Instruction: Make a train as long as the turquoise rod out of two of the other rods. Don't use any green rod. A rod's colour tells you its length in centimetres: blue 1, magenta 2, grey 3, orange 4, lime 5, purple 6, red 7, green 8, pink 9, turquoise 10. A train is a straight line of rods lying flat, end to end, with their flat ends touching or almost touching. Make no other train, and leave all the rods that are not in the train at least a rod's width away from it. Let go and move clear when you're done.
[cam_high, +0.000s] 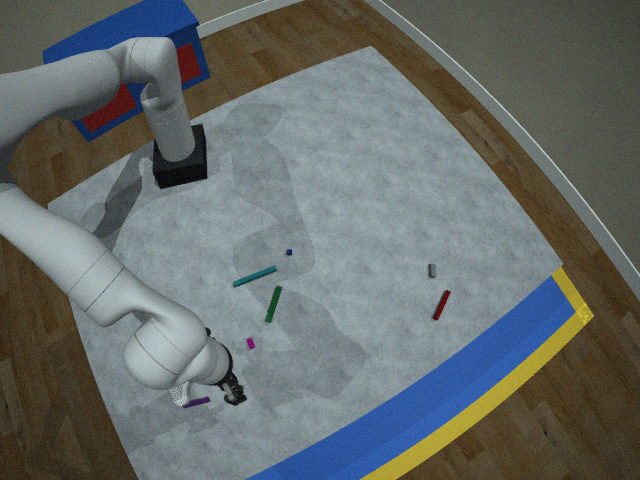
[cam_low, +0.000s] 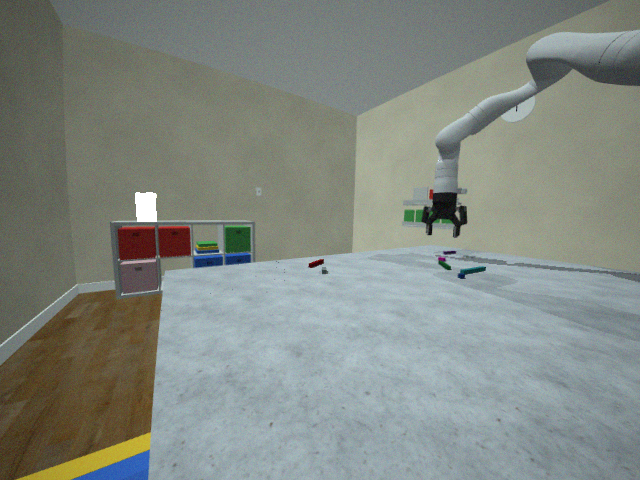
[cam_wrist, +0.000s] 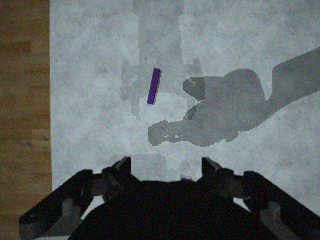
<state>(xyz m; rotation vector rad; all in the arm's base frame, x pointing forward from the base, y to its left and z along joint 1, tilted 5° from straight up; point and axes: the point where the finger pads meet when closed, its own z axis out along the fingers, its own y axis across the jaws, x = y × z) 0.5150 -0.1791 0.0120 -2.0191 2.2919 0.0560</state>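
My gripper is now 9 cm short of the grey rod, 47 cm to the right of it and 7 cm above it. The rest, counted from my hand: purple rod 1 cm ahead, 11 cm to the right, 7 cm below; magenta rod 3 cm behind, 6 cm to the left, 7 cm below; green rod 7 cm behind, 15 cm to the left, 7 cm below.
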